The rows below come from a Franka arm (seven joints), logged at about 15 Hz.
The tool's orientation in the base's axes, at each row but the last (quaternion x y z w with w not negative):
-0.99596 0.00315 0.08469 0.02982
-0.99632 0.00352 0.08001 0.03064
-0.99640 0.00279 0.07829 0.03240
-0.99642 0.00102 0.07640 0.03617
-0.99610 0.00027 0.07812 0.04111
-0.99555 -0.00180 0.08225 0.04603
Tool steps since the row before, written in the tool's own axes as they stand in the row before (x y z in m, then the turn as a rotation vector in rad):
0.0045 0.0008 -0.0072 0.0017 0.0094 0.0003
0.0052 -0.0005 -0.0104 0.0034 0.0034 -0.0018
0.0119 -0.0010 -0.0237 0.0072 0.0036 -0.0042
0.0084 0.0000 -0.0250 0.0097 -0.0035 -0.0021
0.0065 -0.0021 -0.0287 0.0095 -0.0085 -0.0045
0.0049 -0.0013 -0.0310 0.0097 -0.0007 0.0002
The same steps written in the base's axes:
0.0056 -0.0012 0.0063 0.0015 -0.0094 -0.0011
0.0068 -0.0002 0.0094 0.0036 -0.0035 0.0010
0.0155 -0.0005 0.0216 0.0077 -0.0039 0.0028
0.0121 -0.0018 0.0234 0.0099 0.0034 0.0008
0.0109 -0.0002 0.0274 0.0101 0.0082 0.0036
0.0099 -0.0015 0.0298 0.0095 0.0008 -0.0017

